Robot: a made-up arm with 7 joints. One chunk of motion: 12 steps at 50 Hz.
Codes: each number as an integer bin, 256 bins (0 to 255) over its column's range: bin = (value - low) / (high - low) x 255, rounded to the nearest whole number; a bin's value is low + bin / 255 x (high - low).
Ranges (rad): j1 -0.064..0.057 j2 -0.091..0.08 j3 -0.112..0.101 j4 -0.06..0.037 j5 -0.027..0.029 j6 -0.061..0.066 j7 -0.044..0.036
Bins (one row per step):
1: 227 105 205 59 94 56 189
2: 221 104 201 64 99 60 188
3: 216 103 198 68 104 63 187
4: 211 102 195 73 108 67 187
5: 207 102 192 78 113 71 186
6: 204 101 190 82 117 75 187
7: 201 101 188 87 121 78 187
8: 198 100 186 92 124 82 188
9: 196 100 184 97 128 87 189
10: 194 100 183 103 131 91 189
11: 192 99 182 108 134 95 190
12: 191 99 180 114 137 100 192
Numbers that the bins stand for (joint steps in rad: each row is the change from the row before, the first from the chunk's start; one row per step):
1: 0.04371 -0.02059 0.05924 -0.03756 -0.00636 -0.03311 0.01529
2: 0.04087 -0.02126 0.05589 -0.03565 -0.00526 -0.03112 0.01498
3: 0.03849 -0.02193 0.05339 -0.03413 -0.00416 -0.02962 0.01467
4: 0.03612 -0.02260 0.05088 -0.03223 -0.00328 -0.02763 0.01467
5: 0.03422 -0.02260 0.04838 -0.03033 -0.00218 -0.02564 0.01435
6: 0.03280 -0.02327 0.04671 -0.02881 -0.00131 -0.02365 0.01467
7: 0.03138 -0.02327 0.04504 -0.02691 -0.00043 -0.02215 0.01467
8: 0.02995 -0.02394 0.04336 -0.02500 0.00023 -0.02016 0.01498
9: 0.02900 -0.02394 0.04169 -0.02310 0.00111 -0.01767 0.01529
10: 0.02805 -0.02394 0.04086 -0.02082 0.00177 -0.01568 0.01529
11: 0.02711 -0.02461 0.04002 -0.01892 0.00243 -0.01369 0.01561
12: 0.02663 -0.02461 0.03835 -0.01664 0.00309 -0.01120 0.01624

